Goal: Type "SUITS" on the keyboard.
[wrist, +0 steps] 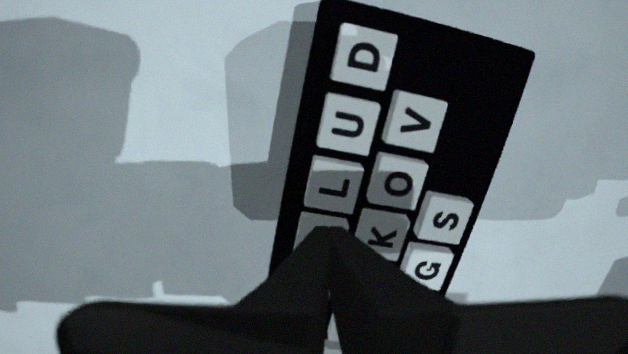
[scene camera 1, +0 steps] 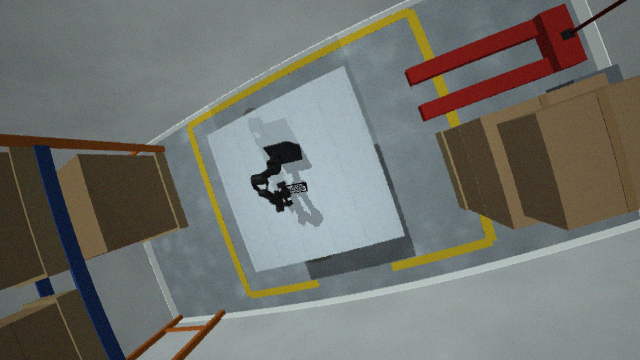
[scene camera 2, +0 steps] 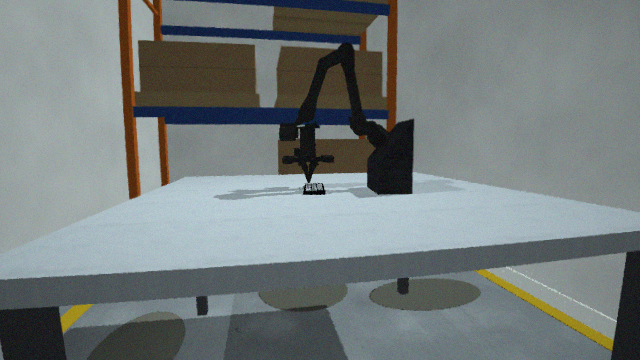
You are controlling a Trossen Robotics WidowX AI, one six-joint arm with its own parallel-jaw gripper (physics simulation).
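Places are measured from the arm's base along level axes (x ahead, y down, z left), in millimetres.
Where they show: gripper, fingertip midpoint: (wrist: 327, 239) (scene camera 1: 289, 192) (scene camera 2: 308, 182); arm's base, link origin: (scene camera 1: 275, 155) (scene camera 2: 384, 141).
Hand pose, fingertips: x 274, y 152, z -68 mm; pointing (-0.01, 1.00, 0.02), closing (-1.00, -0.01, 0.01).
Note:
Things, the pixels of their top centre, and the offset from my fingertips. Level surfaces: height alone.
- keyboard, top centre: (wrist: 355, 318) (scene camera 2: 313, 185) (scene camera 1: 293, 188) dx -13, dy +7, dz +39 mm
- U key, top centre: (wrist: 348, 126) dx -6, dy +7, dz -35 mm
- L key, top centre: (wrist: 333, 188) dx -2, dy +7, dz -15 mm
- S key, top centre: (wrist: 445, 221) dx -41, dy +7, dz -2 mm
- shaded key, top centre: (wrist: 320, 242) dx +2, dy +7, dz +5 mm
- D key, top centre: (wrist: 364, 57) dx -10, dy +7, dz -55 mm
- V key, top centre: (wrist: 416, 123) dx -27, dy +7, dz -36 mm
- O key, top centre: (wrist: 398, 184) dx -23, dy +7, dz -16 mm
- K key, top centre: (wrist: 381, 238) dx -19, dy +7, dz +4 mm
- G key, top centre: (wrist: 426, 270) dx -38, dy +7, dz +18 mm
- white table, surface height: dy +23 mm
The keyboard (scene camera 1: 300, 187) (scene camera 2: 314, 189) (wrist: 480, 95) is a small black block with pale letter keys, flat on the table. In the wrist view the U key (wrist: 348, 124) is beyond the fingertips, past the L key (wrist: 334, 185), and the S key (wrist: 444, 218) is to their right. My gripper (scene camera 2: 309, 181) (wrist: 327, 239) is shut and empty, pointing down. Its tips overlap a shaded key (wrist: 309, 229) next to L, whose letter is hidden. I cannot tell whether they touch it. The fingers hide the near part of the keyboard; the I and T letters do not show.
The D key (wrist: 365, 56), V key (wrist: 415, 121), O key (wrist: 398, 183), K key (wrist: 382, 237) and G key (wrist: 427, 269) surround the route over the keyboard. The arm's base (scene camera 1: 285, 152) (scene camera 2: 392, 165) stands on the white table (scene camera 1: 350, 200) (scene camera 2: 320, 230).

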